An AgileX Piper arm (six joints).
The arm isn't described. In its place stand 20 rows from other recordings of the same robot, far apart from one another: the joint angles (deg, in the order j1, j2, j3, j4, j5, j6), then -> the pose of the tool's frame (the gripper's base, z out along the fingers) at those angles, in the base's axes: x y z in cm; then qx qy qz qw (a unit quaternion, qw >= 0).
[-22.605 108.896 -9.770 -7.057 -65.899 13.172] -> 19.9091, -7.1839, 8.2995, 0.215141, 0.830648, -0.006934, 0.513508
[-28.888 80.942 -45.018 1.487 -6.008 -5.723] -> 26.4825, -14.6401, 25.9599, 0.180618, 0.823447, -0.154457, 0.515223
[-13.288 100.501 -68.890 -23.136 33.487 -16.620] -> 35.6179, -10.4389, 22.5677, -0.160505, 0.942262, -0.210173, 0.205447
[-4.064 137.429 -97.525 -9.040 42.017 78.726] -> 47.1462, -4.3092, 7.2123, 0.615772, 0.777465, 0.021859, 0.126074
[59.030 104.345 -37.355 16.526 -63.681 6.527] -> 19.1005, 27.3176, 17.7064, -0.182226, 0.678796, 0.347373, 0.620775
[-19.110 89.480 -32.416 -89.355 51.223 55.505] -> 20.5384, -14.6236, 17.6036, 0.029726, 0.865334, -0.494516, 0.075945
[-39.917 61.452 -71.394 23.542 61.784 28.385] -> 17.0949, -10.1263, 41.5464, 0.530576, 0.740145, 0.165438, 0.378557
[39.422 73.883 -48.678 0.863 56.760 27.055] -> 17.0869, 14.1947, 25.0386, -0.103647, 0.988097, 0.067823, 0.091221
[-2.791 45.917 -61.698 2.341 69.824 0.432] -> 11.7567, -0.2238, 39.3568, 0.026233, 0.936252, 0.013223, 0.350100
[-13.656 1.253 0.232 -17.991 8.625 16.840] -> 5.5404, -1.7799, 19.7638, 0.096896, 0.729052, -0.103064, 0.669680
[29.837 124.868 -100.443 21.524 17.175 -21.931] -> 43.8003, 26.2588, 21.7457, -0.262043, 0.848387, 0.159536, 0.431417
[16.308 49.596 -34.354 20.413 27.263 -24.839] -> 15.8766, 6.1599, 28.7278, -0.211535, 0.863446, 0.109691, 0.444614
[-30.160 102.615 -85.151 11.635 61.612 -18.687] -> 33.1707, -17.4074, 27.1579, 0.133681, 0.976794, 0.029520, 0.164718
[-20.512 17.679 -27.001 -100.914 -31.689 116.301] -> 7.0257, 2.3831, 33.9248, -0.006954, 0.665520, 0.131752, 0.734627
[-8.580 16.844 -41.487 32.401 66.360 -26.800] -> 2.0998, 4.2007, 34.1774, -0.150319, 0.845212, 0.134606, 0.494877
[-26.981 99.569 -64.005 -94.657 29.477 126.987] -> 32.0322, -21.3161, 24.9305, 0.519741, 0.658810, -0.196775, 0.507067
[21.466 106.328 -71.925 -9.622 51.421 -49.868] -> 34.0019, 12.0927, 19.0223, -0.617253, 0.779625, -0.086958, 0.060183
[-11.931 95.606 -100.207 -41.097 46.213 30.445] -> 36.2802, -12.0796, 42.5446, 0.206165, 0.817326, -0.263462, 0.469108
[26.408 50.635 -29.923 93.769 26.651 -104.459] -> 14.0494, 11.5242, 29.9620, -0.375495, 0.682535, 0.263597, 0.568916
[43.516 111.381 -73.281 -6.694 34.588 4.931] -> 29.1104, 26.8099, 16.9461, -0.362054, 0.910974, 0.041104, 0.193273
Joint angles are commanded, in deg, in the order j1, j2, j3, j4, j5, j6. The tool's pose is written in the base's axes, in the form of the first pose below.
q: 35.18, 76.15, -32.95, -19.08, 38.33, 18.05
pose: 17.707, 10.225, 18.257, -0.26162, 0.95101, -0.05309, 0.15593
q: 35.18, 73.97, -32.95, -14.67, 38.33, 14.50
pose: 17.210, 10.383, 18.925, -0.26337, 0.95075, -0.02684, 0.16119
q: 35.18, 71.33, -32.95, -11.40, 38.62, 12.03
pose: 16.699, 10.397, 19.767, -0.26279, 0.94939, -0.00491, 0.17199
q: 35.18, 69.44, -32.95, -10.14, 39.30, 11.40
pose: 16.334, 10.272, 20.356, -0.25920, 0.94909, 0.00453, 0.17896
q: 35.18, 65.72, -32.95, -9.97, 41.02, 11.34
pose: 15.678, 9.786, 21.487, -0.25503, 0.94695, 0.00981, 0.19531
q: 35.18, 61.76, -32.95, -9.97, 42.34, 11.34
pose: 14.984, 9.264, 22.654, -0.25098, 0.94322, 0.01648, 0.21694
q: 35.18, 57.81, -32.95, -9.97, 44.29, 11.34
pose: 14.164, 8.638, 23.705, -0.24659, 0.94033, 0.02087, 0.23354
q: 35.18, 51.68, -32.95, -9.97, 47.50, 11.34
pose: 12.768, 7.579, 25.155, -0.23938, 0.93573, 0.02731, 0.25762
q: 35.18, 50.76, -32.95, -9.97, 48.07, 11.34
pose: 12.540, 7.405, 25.347, -0.23825, 0.93519, 0.02799, 0.26053
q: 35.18, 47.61, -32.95, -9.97, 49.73, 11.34
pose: 11.770, 6.826, 25.990, -0.23436, 0.93260, 0.03146, 0.27267
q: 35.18, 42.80, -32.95, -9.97, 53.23, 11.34
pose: 10.449, 5.821, 26.775, -0.22804, 0.93080, 0.03354, 0.28371
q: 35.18, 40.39, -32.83, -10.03, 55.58, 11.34
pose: 9.703, 5.240, 27.000, -0.22498, 0.93154, 0.03179, 0.28390
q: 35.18, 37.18, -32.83, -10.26, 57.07, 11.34
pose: 8.887, 4.600, 27.464, -0.22127, 0.92785, 0.03470, 0.29821
